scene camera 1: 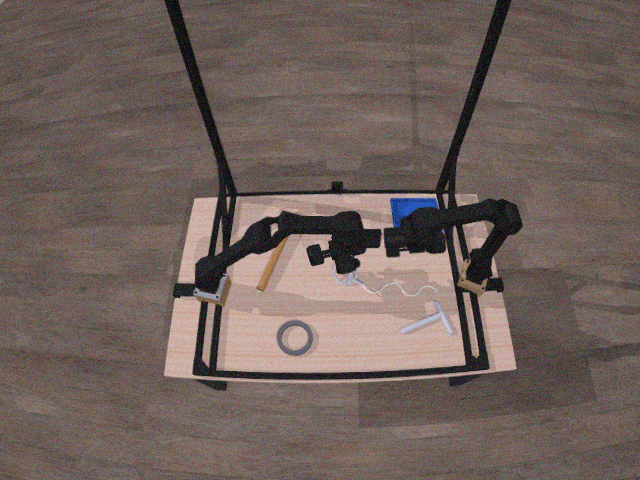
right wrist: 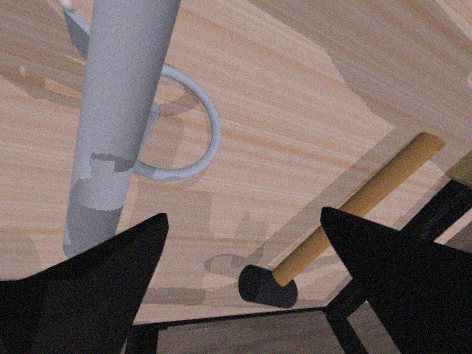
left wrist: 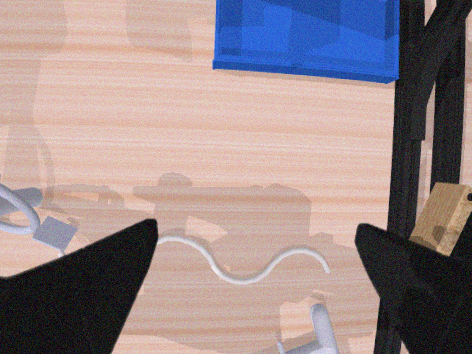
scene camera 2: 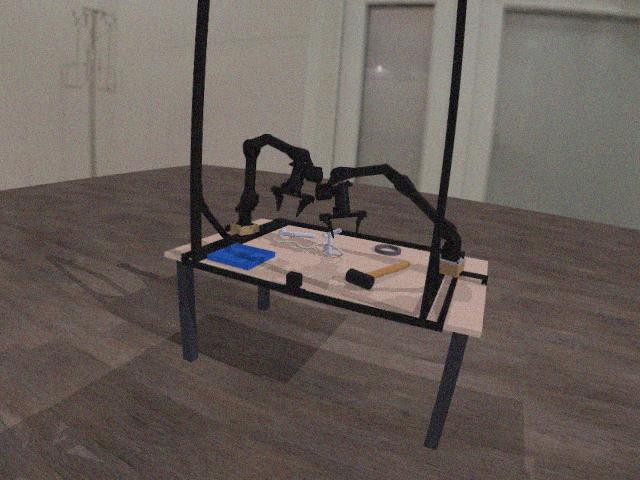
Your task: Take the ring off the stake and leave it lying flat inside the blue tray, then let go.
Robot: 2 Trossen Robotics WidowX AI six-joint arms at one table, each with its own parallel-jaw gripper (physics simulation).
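Frame: origin at the left arm's base, x ahead, y left, z up, level; millimetres.
Seen in the pictures: left gripper, fingertip midpoint: (scene camera 1: pixel 412 251) (left wrist: pixel 257 231) (scene camera 2: pixel 287 213); right gripper, fingertip midpoint: (scene camera 1: pixel 330 257) (right wrist: pixel 245 217) (scene camera 2: pixel 344 237); left arm's base, origin of the base link: (scene camera 1: pixel 475 274) (scene camera 2: pixel 244 224); right arm's base, origin of the base link: (scene camera 1: pixel 209 284) (scene camera 2: pixel 450 258).
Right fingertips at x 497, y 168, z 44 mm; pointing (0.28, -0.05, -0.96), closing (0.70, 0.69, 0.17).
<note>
Offsets run from my right fingertips to a thing's top centre. "pt": to the spot under its first point.
A pale stake (scene camera 2: pixel 329 245) (left wrist: pixel 32 196) (right wrist: pixel 122 90) stands near the table's middle, a thick bar at its top. A thin pale ring (scene camera 1: pixel 337 277) (scene camera 2: pixel 341 251) (left wrist: pixel 31 212) (right wrist: pixel 216 127) appears to be around it, low down; where they touch is hidden. A white cord {pt dx -236, dy -40, dz -92 mm} (scene camera 1: pixel 395 284) (left wrist: pixel 240 281) runs from beside it. The blue tray {dx -223, dy -339, dz -78 mm} (scene camera 1: pixel 413 199) (scene camera 2: pixel 227 262) (left wrist: pixel 300 73) holds no ring. My right gripper (scene camera 2: pixel 345 234) (right wrist: pixel 245 217) is open and empty, just above and beside the stake. My left gripper (scene camera 2: pixel 288 211) (left wrist: pixel 257 231) is open and empty, high over the table.
A mallet {dx +205, dy +13, dz -50 mm} (scene camera 1: pixel 271 266) (scene camera 2: pixel 387 270) (right wrist: pixel 370 195) lies near the right arm. A thick grey ring {dx +4, dy +279, dz -85 mm} (scene camera 1: pixel 279 338) (scene camera 2: pixel 387 254) lies flat. A pale T-shaped piece {dx -383, dy +65, dz -81 mm} (scene camera 1: pixel 421 322) (scene camera 2: pixel 299 234) (left wrist: pixel 322 325) lies near the left arm's side. The two wrists are close together. Black frame bars edge the table.
</note>
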